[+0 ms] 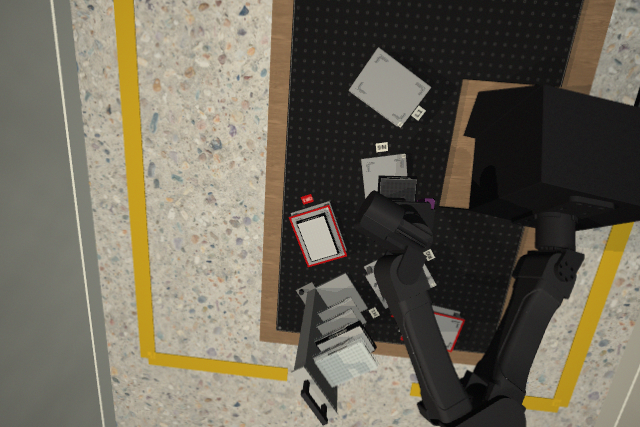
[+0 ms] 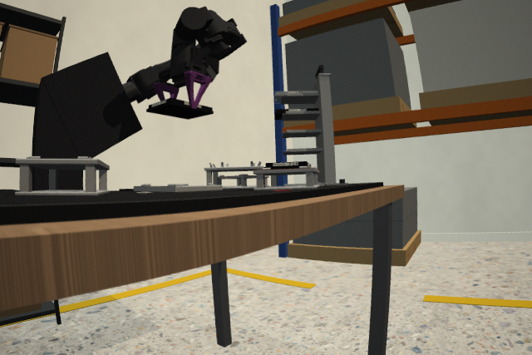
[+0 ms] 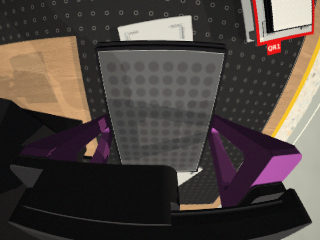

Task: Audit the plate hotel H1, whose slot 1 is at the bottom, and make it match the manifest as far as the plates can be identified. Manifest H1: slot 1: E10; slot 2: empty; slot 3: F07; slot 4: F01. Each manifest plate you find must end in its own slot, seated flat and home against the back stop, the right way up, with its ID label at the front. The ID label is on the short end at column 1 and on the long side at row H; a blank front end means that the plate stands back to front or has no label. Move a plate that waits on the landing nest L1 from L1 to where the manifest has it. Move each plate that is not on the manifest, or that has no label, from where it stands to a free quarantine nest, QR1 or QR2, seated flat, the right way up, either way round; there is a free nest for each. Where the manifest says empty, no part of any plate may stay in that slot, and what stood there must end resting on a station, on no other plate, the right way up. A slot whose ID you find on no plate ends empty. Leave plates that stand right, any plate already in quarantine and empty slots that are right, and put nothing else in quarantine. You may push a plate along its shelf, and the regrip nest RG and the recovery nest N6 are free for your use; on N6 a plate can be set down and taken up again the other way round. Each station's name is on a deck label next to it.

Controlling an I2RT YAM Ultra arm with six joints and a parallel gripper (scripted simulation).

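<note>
The regrip nest RG lies 9 cm behind my hand, 26 cm to the left of it and 13 cm below it. From my hand the other things lie so: landing nest L1: 5 cm ahead, 25 cm to the right, 14 cm below; then recovery nest N6: 18 cm below; then quarantine nest QR1: 16 cm ahead, 18 cm to the left, 15 cm below.
</note>
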